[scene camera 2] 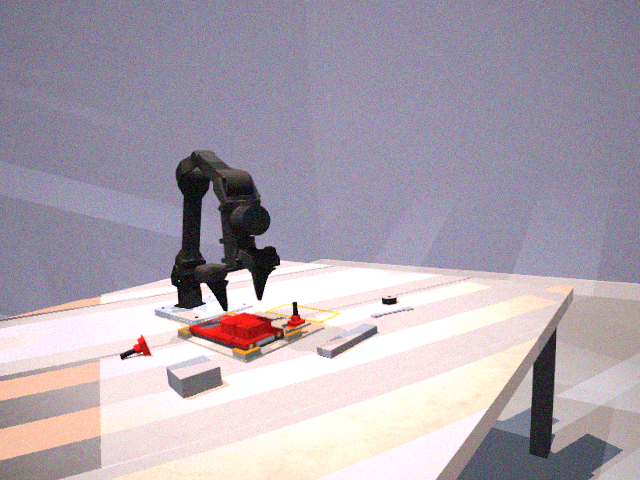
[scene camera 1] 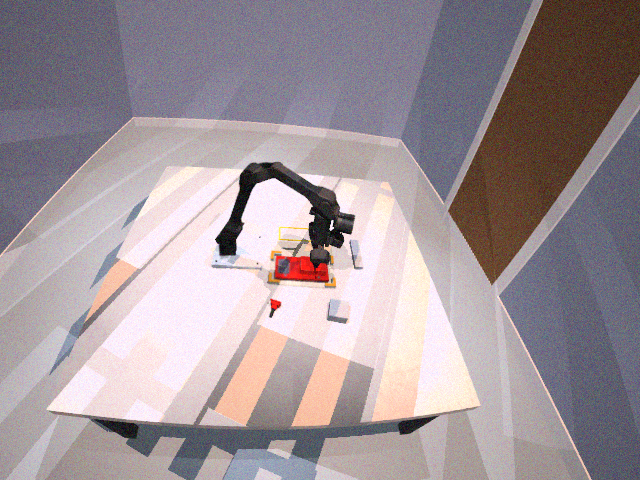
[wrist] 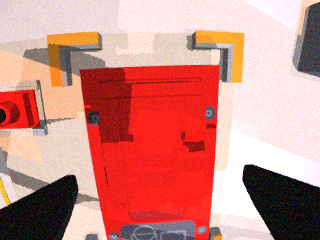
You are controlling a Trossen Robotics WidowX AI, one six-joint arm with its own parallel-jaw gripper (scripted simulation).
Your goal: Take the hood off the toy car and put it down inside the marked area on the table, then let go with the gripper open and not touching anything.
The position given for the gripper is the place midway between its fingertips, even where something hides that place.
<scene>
The gripper (scene camera 2: 243,305) is open and holds nothing. Also in view: a red hood (scene camera 2: 246,326) and a red toy car (scene camera 2: 210,330).
The red hood is seen too in the wrist view (wrist: 153,133). The gripper also shows in scene camera 1 (scene camera 1: 315,258) and in the wrist view (wrist: 161,178).
</scene>
